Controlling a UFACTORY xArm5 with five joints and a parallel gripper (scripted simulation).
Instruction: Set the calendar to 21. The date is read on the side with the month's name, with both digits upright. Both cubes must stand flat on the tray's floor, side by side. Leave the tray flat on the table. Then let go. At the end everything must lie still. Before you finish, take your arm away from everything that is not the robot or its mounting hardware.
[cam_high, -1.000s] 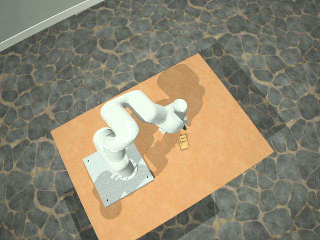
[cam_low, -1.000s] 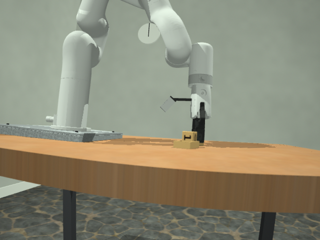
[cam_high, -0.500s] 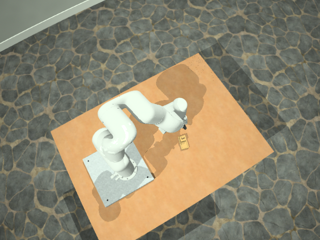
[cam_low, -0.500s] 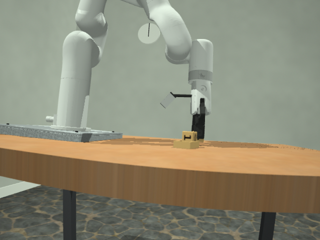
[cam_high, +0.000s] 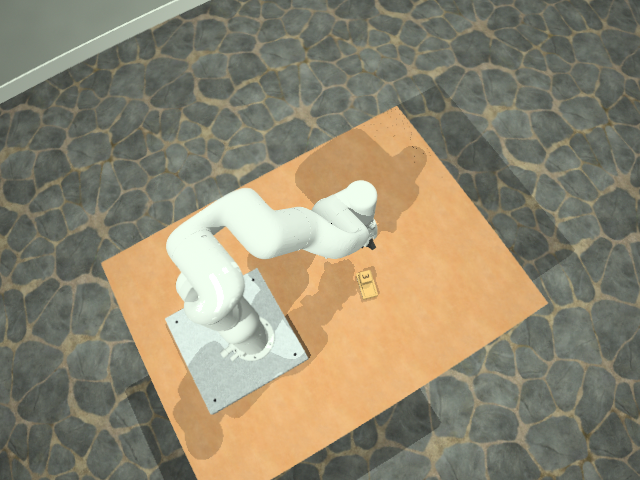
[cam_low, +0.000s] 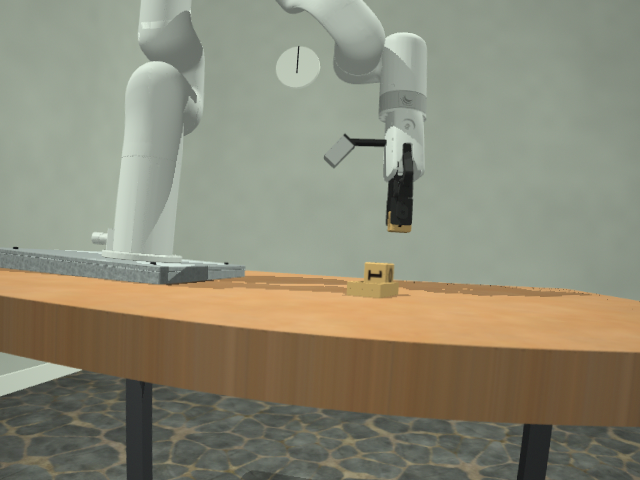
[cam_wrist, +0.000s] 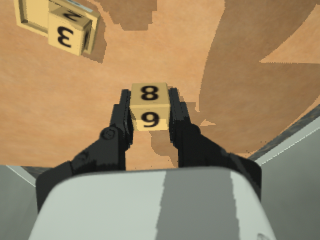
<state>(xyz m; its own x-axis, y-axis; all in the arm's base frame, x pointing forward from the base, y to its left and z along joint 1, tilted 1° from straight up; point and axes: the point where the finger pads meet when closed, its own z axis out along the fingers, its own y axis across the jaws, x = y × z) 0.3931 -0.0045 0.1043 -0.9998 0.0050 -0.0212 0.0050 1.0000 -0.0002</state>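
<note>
My gripper is now 110 mm above the wooden calendar tray, 100 mm to the left of it and 50 mm past it.
</note>
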